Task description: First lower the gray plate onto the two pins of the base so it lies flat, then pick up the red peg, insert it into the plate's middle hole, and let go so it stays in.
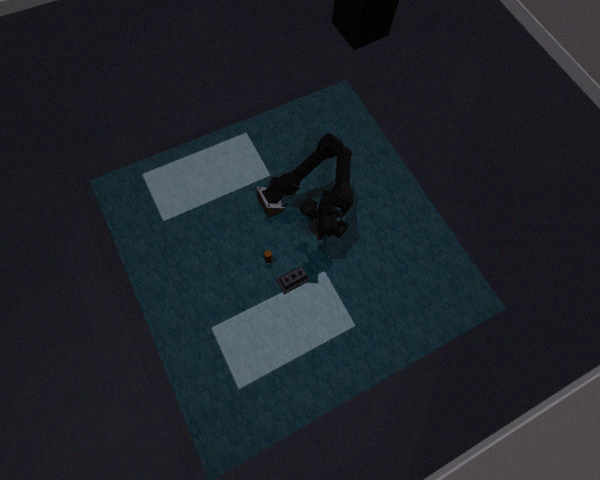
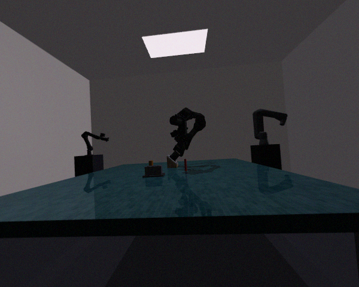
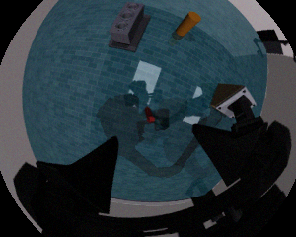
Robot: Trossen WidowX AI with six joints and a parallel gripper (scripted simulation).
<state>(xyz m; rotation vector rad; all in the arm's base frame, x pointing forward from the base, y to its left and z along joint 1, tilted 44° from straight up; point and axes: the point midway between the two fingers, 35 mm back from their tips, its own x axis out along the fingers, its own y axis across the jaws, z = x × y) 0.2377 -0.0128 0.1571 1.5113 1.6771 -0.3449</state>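
Now: gripper tip 10 cm above the red peg and 1 cm to the right of it. Also, from my gripper tip: gray plate: 19 cm to the right, 10 cm below, 10 cm ahead; then dark flat base: 18 cm to the right, 13 cm below, 10 cm ahead; then orange cylinder: 23 cm to the right, 10 cm below, 2 cm behind.
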